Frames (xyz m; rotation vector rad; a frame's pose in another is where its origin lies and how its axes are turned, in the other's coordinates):
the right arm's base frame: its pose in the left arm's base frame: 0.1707 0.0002 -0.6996 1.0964 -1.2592 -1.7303
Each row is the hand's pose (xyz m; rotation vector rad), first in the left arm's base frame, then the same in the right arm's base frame.
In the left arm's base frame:
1: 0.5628 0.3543 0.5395 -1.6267 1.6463 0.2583
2: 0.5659 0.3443 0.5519 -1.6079 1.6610 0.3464
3: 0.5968 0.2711 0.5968 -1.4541 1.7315 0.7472
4: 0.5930 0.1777 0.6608 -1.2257 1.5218 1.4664
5: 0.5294 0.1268 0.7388 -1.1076 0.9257 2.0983
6: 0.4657 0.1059 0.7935 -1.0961 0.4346 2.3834
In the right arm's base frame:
1: -0.7383 1.1260 -0.0389 1.8863 -0.0953 -0.8149
2: -0.7332 1.1408 -0.0433 1.8234 -0.1422 -0.8153
3: -0.6889 1.2053 -0.0902 1.5394 -0.3838 -0.7865
4: -0.6175 1.2912 -0.1090 0.9487 -0.6609 -0.9081
5: -0.5648 1.3754 -0.0555 0.2666 -0.7034 -1.1622
6: -0.5339 1.4292 0.0048 -0.1594 -0.6028 -1.3175

